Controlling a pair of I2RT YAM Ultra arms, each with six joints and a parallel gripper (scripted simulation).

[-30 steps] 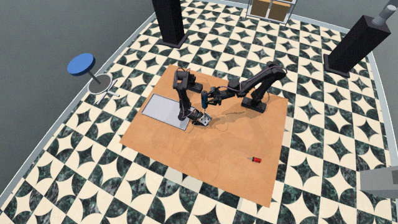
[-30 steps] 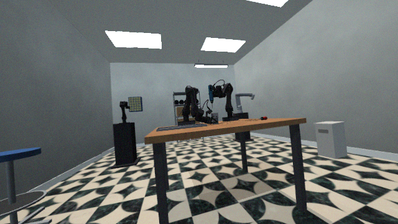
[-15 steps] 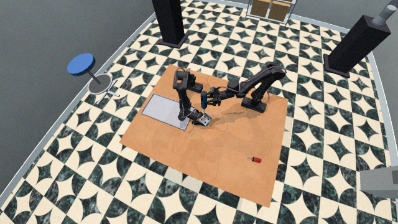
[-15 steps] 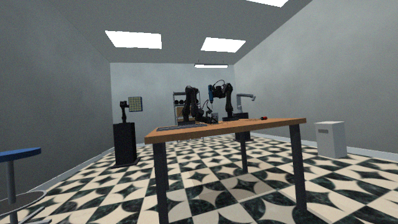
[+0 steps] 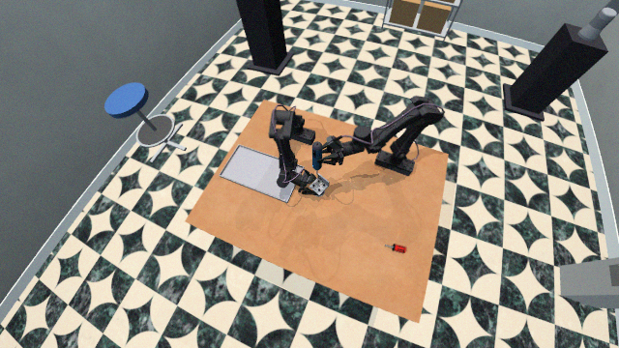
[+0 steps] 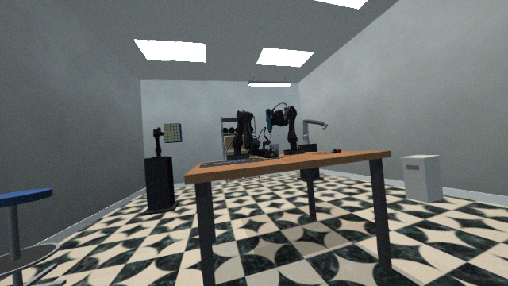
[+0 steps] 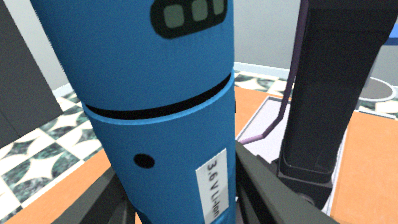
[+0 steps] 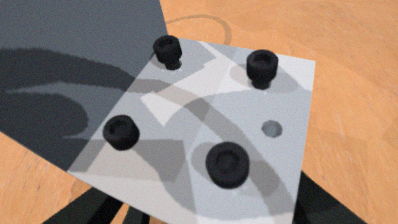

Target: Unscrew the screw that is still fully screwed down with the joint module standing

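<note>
The round joint module is right at my right hand. Also, from my right hand: grey mat (33 cm to the right, 2 cm below, 1 cm ahead); then grey bracket (5 cm above); then screw (5 cm above, 2 cm to the right, 1 cm ahead).
</note>
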